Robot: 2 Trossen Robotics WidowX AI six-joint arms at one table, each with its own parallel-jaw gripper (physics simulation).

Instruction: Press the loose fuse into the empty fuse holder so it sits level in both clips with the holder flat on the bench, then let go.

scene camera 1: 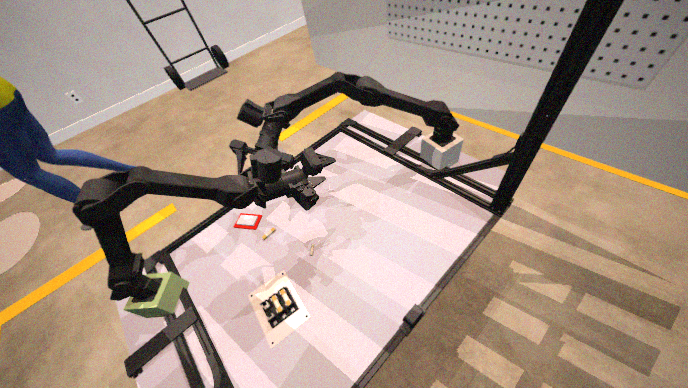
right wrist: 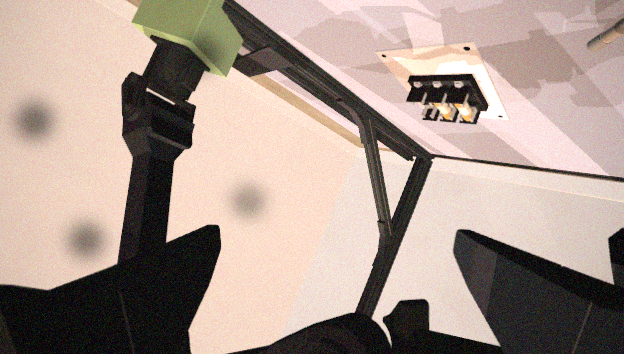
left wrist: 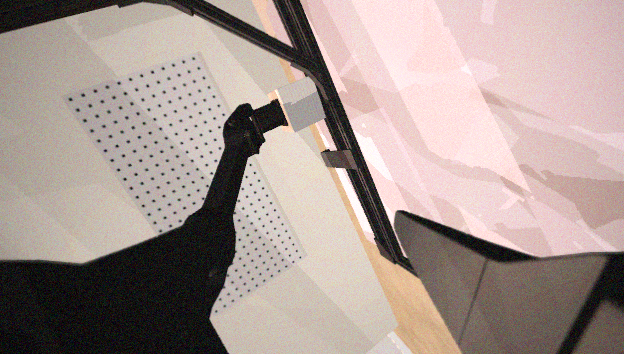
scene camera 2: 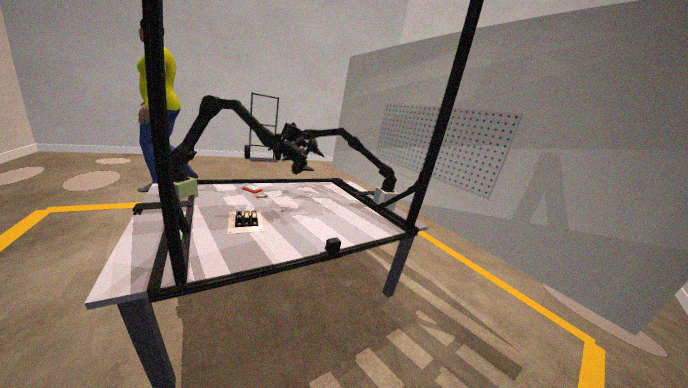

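Where they show: left gripper, fingertip midpoint: [scene camera 1: 330,169] [left wrist: 312,218] [scene camera 2: 319,163]; right gripper, fingertip midpoint: [right wrist: 337,238]; left arm's base, link origin: [scene camera 1: 148,290] [right wrist: 182,53] [scene camera 2: 178,179]; right arm's base, link origin: [scene camera 1: 442,138] [left wrist: 279,112] [scene camera 2: 387,190].
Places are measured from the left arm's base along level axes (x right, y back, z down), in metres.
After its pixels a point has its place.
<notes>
The black three-bay fuse holder [scene camera 1: 280,309] [scene camera 2: 246,223] @[x 0.078, y -0.388, z 0.073 m] [right wrist: 472,82] @[x -0.001, y -0.386, z 0.079 m] sits on a cream plate [scene camera 1: 273,334] @[x 0.116, y -0.360, z 0.086 m] [right wrist: 425,59] @[x -0.009, y -0.325, z 0.086 m]; two bays hold fuses and one end bay is empty. A gold-capped fuse [scene camera 1: 269,233] @[x -0.196, y -0.297, z 0.076 m] [scene camera 2: 261,196] @[x -0.193, y -0.294, z 0.079 m] lies on the bench near the red-edged tray. A smaller tan fuse-like piece [scene camera 1: 312,250] @[x -0.118, y -0.454, z 0.080 m] lies farther right. A tan cylinder end [right wrist: 607,36] @[x -0.121, y -0.449, z 0.079 m] shows in the right wrist view; I cannot tell which piece it is. My left gripper [scene camera 1: 325,170] @[x -0.256, y -0.553, z -0.135 m] [scene camera 2: 315,161] @[x -0.256, y -0.553, z -0.135 m] [left wrist: 312,218] @[x -0.256, y -0.553, z -0.135 m] is open and empty, above the bench. My right gripper [right wrist: 337,238] @[x -0.251, y -0.325, z -0.134 m] is open and empty, partly hidden behind the left arm in scene camera 1.
The red-edged tray [scene camera 1: 247,221] @[x -0.255, y -0.204, z 0.074 m] [scene camera 2: 252,189] @[x -0.243, y -0.212, z 0.075 m] lies near the far bench edge. The two arms cross closely above it. Black frame rails border the bench, with an upright post [scene camera 1: 547,107] @[x -0.191, y -1.033, z -0.291 m] at the right and a small black block [scene camera 1: 413,315] @[x 0.103, y -0.728, z 0.033 m] on the near rail.
</notes>
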